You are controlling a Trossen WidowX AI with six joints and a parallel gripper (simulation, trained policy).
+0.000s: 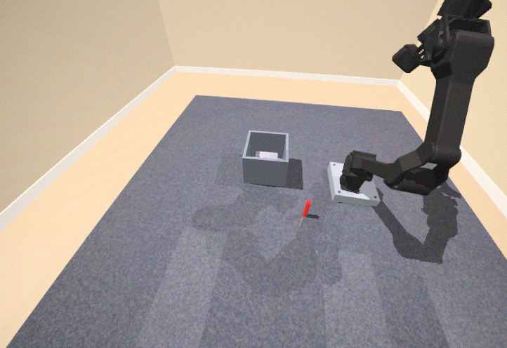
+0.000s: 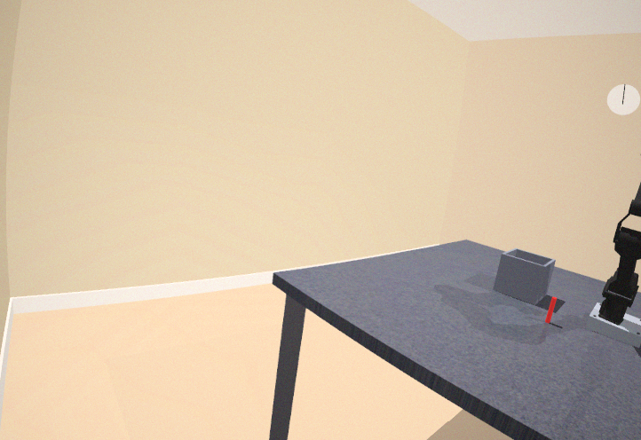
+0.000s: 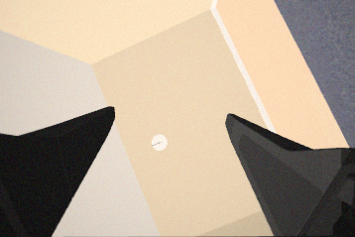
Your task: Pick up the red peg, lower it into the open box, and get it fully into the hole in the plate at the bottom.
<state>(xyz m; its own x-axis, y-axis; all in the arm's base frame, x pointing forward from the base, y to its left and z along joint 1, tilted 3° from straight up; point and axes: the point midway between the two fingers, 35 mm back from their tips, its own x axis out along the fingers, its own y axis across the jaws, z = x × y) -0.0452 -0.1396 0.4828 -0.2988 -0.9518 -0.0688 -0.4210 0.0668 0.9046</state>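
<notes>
Now: gripper tip 48 cm above the red peg, 31 cm to the right of it and 23 cm short of it. Also, from my gripper tip: pale plate 47 cm below, 40 cm ahead, 14 cm to the left.
</notes>
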